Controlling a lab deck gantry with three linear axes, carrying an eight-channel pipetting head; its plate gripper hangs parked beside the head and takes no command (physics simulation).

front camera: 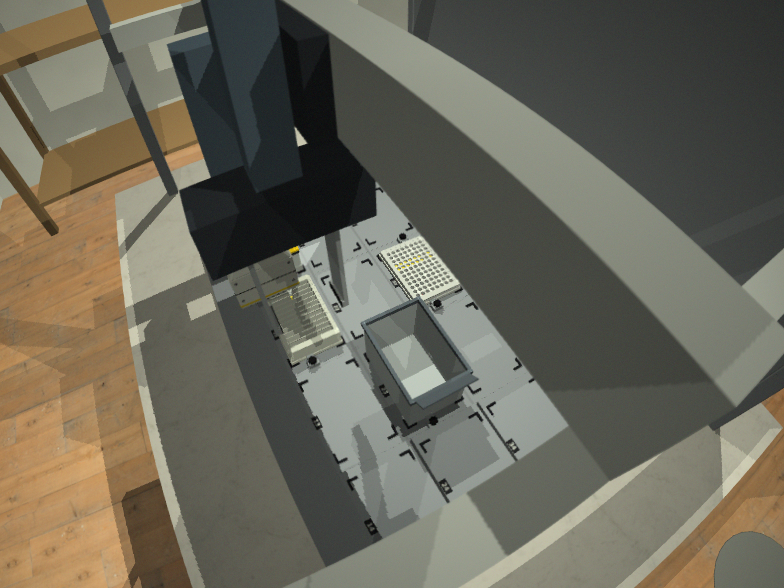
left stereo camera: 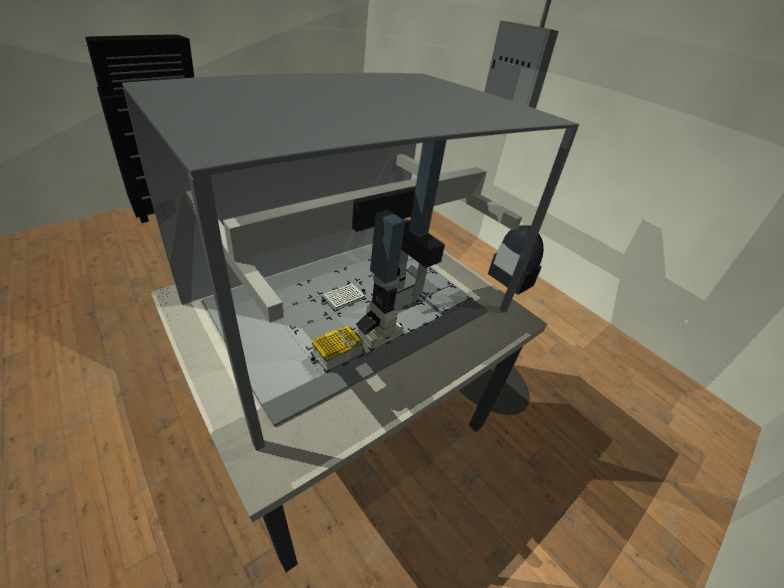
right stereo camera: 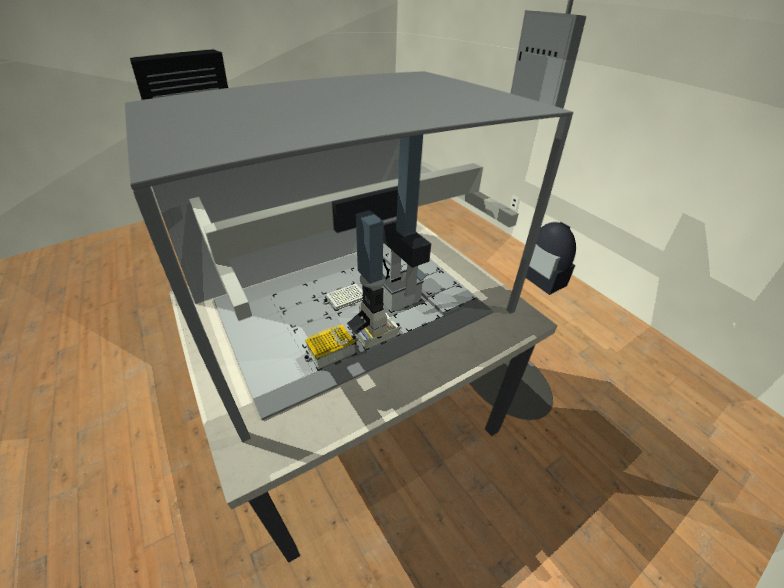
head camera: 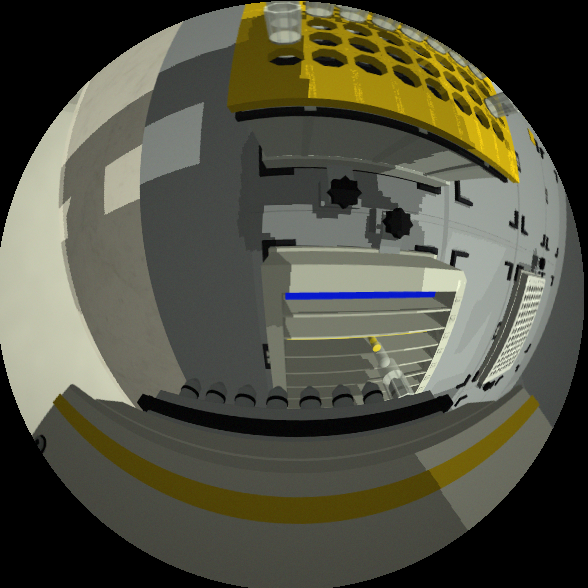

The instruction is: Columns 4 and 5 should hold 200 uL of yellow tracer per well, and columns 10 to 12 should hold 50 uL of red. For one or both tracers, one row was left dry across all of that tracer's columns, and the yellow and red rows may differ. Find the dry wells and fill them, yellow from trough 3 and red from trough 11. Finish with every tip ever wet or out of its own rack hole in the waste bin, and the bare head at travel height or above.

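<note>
The pipetting head (left stereo camera: 384, 294) (right stereo camera: 372, 297) is low over the white trough block (front camera: 316, 348) (head camera: 356, 276). In the head view, its rightmost channel carries one clear tip (head camera: 387, 370) with yellow at its lower end, close to the yellow line of trough 3 (head camera: 356, 335). Depth there is unclear. The other channels (head camera: 276, 397) are bare. The yellow tip rack (head camera: 329, 87) (left stereo camera: 335, 341) (right stereo camera: 328, 341) holds several clear tips. The well plate (front camera: 421, 268) (head camera: 515, 334) (left stereo camera: 343, 296) shows yellow wells; red cannot be made out. The parked plate gripper (right stereo camera: 403, 292) hangs with its fingers apart, holding nothing visible.
The grey waste bin (front camera: 443, 392) stands between the trough block and the near deck edge in the front view. Blue liquid (head camera: 359, 296) lies in the first trough. Black clamp knobs (head camera: 344, 191) (head camera: 397, 223) stand between rack and trough block. A black carriage block (front camera: 278, 215) hides part of the rack.
</note>
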